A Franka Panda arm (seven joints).
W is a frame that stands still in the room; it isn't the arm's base.
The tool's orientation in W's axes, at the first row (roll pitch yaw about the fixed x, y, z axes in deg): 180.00, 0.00, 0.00
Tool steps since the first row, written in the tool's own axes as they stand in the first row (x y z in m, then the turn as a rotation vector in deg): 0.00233, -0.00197, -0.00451, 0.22, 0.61, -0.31; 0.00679, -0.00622, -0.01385, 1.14, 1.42, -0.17; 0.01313, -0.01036, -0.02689, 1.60, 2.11, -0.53; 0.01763, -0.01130, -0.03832, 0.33, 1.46, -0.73; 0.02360, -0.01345, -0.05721, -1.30, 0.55, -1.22; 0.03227, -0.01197, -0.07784, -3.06, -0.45, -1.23; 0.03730, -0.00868, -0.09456, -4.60, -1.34, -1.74
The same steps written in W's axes. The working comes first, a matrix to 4 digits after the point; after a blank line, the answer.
The tool's axes in the first row as the columns of a matrix, in W's axes (used below as rounded here):
1.0000, 0.0000, 0.0000
0.0000, -1.0000, 0.0000
0.0000, 0.0000, -1.0000

0.00233, 0.00197, 0.00451, 0.22, -0.61, 0.31; 0.00679, 0.00622, 0.01385, 1.14, -1.42, 0.17; 0.01313, 0.01036, 0.02689, 1.60, -2.11, 0.53; 0.01763, 0.01130, 0.03832, 0.33, -1.46, 0.73; 0.02360, 0.01345, 0.05721, -1.30, -0.55, 1.22; 0.03227, 0.01197, 0.07784, -3.06, 0.45, 1.23; 0.03730, 0.00868, 0.09456, -4.60, 1.34, 1.74
